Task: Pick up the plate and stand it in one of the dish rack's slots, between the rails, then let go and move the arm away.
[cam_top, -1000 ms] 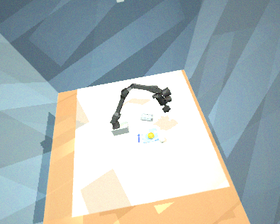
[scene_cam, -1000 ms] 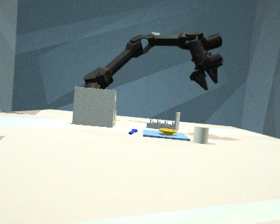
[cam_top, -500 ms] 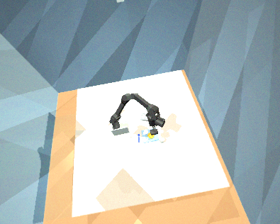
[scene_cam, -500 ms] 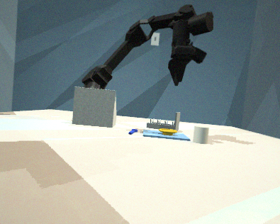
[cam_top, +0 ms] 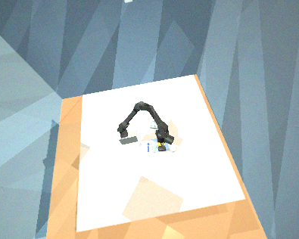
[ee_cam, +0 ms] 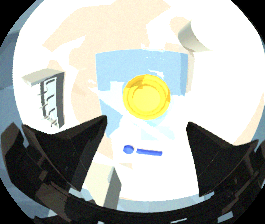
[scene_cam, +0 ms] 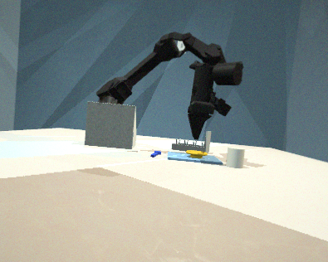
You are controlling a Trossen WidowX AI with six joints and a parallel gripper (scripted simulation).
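Now: gripper tip 10 mm short of the yellow plate and 50 mm above it. Round my gripper tip: blue spoon: 110 mm behind, 20 mm to the left, 60 mm below; then light blue mat: 10 mm to the left, 60 mm below; then dish rack: 30 mm ahead, 200 mm to the left, 40 mm below.
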